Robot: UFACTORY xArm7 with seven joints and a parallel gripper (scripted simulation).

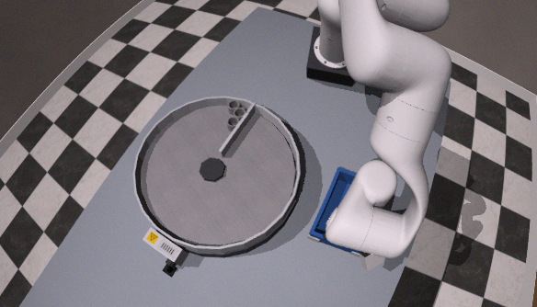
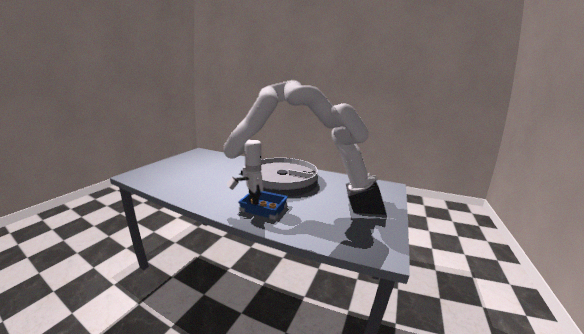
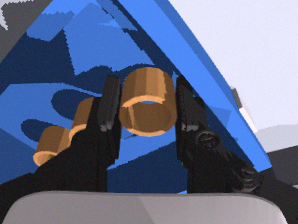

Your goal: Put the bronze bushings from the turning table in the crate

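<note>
Right now my hand is 50 mm past the blue crate, 10 mm to the left of it and 10 mm above it. The rest, counted from my hand: turning table 340 mm to the right, 80 mm ahead, 10 mm above.
</note>
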